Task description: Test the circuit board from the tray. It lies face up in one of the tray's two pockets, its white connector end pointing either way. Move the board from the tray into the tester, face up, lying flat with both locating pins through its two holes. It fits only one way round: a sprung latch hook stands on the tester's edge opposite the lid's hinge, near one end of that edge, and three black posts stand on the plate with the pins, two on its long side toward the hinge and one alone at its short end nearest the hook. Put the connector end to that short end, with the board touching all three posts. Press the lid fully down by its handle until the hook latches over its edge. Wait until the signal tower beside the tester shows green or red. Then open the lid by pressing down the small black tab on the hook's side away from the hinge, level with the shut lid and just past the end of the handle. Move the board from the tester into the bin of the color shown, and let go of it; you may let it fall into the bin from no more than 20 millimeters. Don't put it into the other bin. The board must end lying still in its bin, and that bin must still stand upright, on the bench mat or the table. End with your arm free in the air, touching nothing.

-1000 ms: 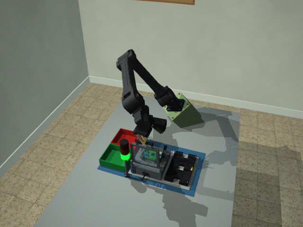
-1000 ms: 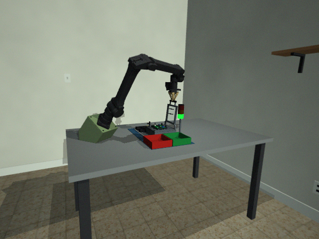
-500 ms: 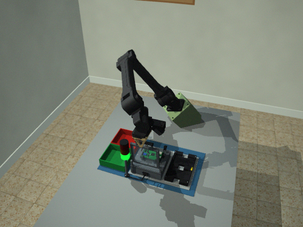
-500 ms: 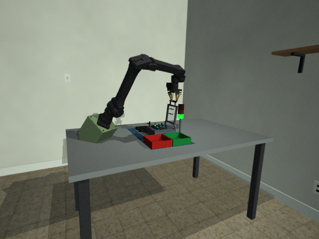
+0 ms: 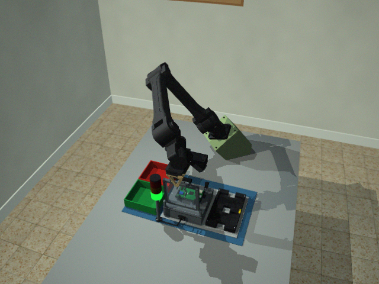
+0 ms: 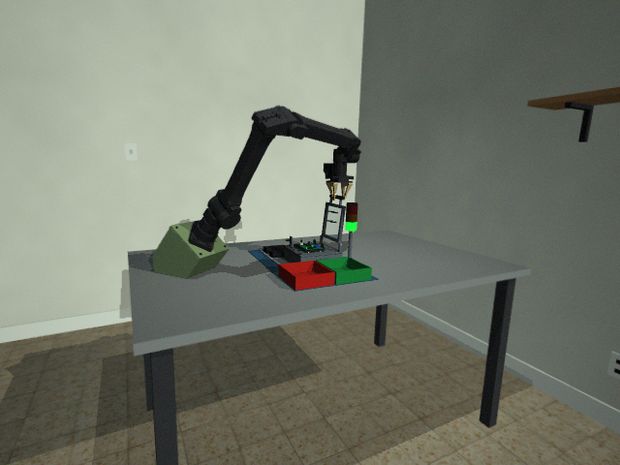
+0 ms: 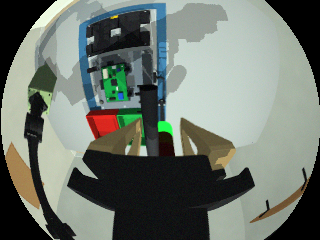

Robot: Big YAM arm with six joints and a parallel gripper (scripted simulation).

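Right now my hand is 13 cm past the green circuit board and 19 cm above it. Also, from my hand: tester plate (13 cm behind, 20 cm below); then latch hook (19 cm behind, 5 cm to the left, 18 cm below); then clear lid (2 cm behind, 8 cm below).
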